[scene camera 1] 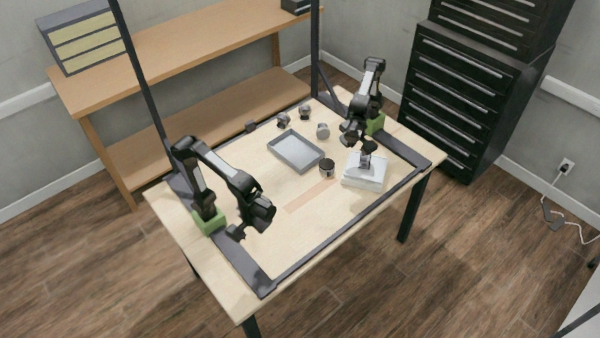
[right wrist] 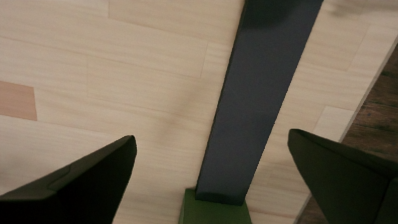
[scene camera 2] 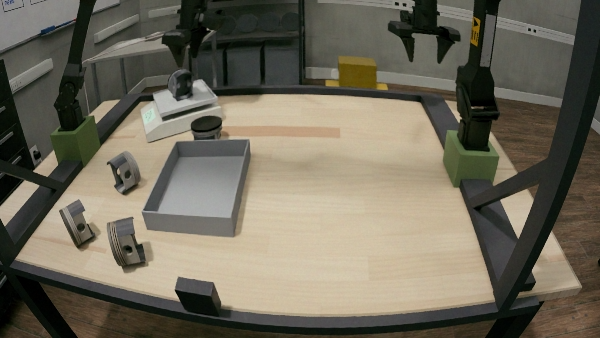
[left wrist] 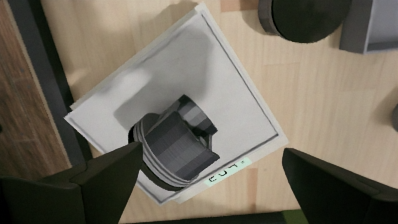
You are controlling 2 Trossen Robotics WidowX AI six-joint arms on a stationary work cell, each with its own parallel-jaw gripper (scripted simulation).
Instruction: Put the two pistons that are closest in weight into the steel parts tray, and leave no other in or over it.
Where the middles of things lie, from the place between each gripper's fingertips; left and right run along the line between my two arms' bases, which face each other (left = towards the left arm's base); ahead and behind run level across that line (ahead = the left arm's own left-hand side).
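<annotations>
Steel parts tray (scene camera 2: 199, 178): 19 cm below my left hand, 28 cm behind it and 11 cm to the right of it. Counted from the same left hand, the white scale (scene camera 2: 155, 127) is 5 cm to the left, 2 cm ahead and 16 cm below; the grey pan (scene camera 2: 166, 101) is 14 cm below, 4 cm to the left and 3 cm ahead.
The grey pan is 600 mm to the left of my right hand, 30 mm behind it and 140 mm below it. The white scale is 160 mm below my right hand, 610 mm to the left of it and 30 mm behind it. With respect to the steel parts tray, I see my right gripper 190 mm above it, 340 mm past it and 450 mm to the right of it.
</annotations>
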